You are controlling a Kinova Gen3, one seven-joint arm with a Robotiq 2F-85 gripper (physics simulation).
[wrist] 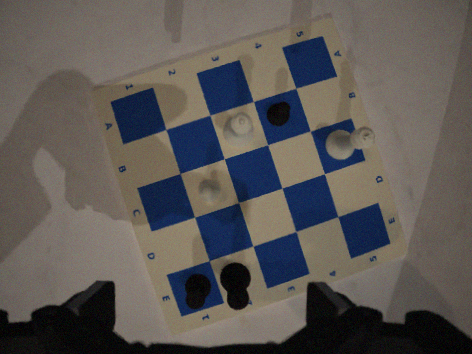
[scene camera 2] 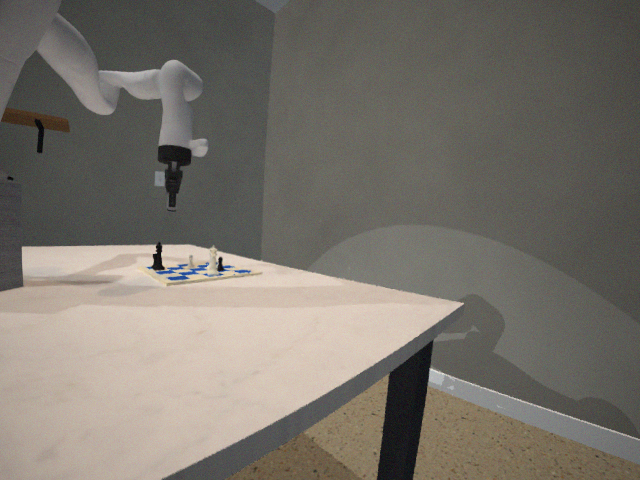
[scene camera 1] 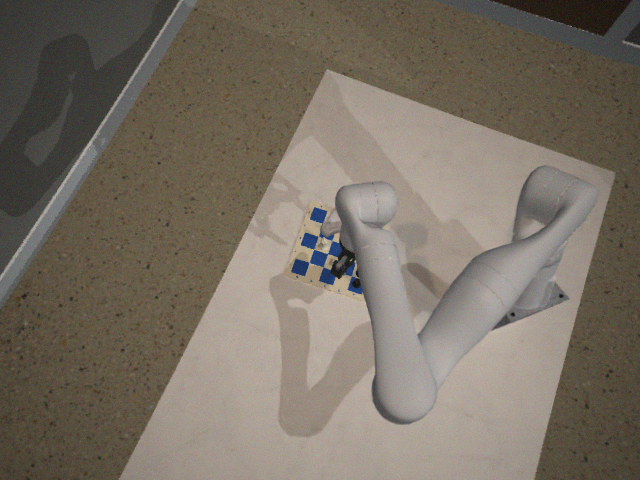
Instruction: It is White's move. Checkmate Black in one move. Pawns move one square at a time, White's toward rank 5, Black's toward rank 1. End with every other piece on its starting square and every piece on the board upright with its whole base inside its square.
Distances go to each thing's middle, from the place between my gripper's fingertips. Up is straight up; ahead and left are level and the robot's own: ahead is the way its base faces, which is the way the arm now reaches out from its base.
Scene:
Right now the black king [wrist: 235, 277] is 3 cm behind my hand, 1 cm to the right of it and 11 cm below it. Round my hand: white king [wrist: 340, 144] 4 cm ahead, 13 cm to the right, 11 cm below; then chessboard [scene camera 2: 174, 274] 5 cm ahead, 5 cm to the right, 14 cm below.

